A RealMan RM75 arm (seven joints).
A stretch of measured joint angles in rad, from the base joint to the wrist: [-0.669, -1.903, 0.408, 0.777, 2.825, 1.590, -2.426]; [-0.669, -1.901, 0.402, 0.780, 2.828, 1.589, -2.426]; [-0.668, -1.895, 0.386, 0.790, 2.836, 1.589, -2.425]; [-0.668, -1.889, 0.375, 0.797, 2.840, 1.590, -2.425]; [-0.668, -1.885, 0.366, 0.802, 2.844, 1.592, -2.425]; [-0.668, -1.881, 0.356, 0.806, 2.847, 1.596, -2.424]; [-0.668, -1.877, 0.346, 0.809, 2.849, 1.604, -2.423]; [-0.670, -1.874, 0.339, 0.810, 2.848, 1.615, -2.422]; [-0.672, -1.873, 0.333, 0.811, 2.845, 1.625, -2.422]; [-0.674, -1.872, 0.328, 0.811, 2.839, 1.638, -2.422]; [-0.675, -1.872, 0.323, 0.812, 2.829, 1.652, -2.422]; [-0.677, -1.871, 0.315, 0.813, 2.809, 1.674, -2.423]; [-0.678, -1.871, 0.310, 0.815, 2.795, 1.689, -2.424]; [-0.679, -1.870, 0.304, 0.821, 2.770, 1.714, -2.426]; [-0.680, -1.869, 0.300, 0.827, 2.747, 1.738, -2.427]
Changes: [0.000, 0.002, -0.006, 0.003, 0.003, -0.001, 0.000]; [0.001, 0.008, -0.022, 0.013, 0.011, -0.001, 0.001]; [0.001, 0.014, -0.033, 0.020, 0.015, 0.000, 0.001]; [0.001, 0.018, -0.042, 0.025, 0.019, 0.002, 0.001]; [0.001, 0.022, -0.052, 0.029, 0.022, 0.006, 0.002]; [0.001, 0.026, -0.062, 0.032, 0.024, 0.014, 0.003]; [-0.001, 0.029, -0.069, 0.033, 0.023, 0.025, 0.004]; [-0.003, 0.030, -0.075, 0.034, 0.020, 0.035, 0.004]; [-0.005, 0.031, -0.080, 0.034, 0.014, 0.048, 0.004]; [-0.006, 0.031, -0.085, 0.035, 0.004, 0.062, 0.004]; [-0.008, 0.032, -0.093, 0.036, -0.016, 0.084, 0.003]; [-0.009, 0.032, -0.098, 0.038, -0.030, 0.099, 0.002]; [-0.010, 0.033, -0.104, 0.044, -0.055, 0.124, 0.000]; [-0.011, 0.034, -0.108, 0.050, -0.078, 0.148, -0.001]
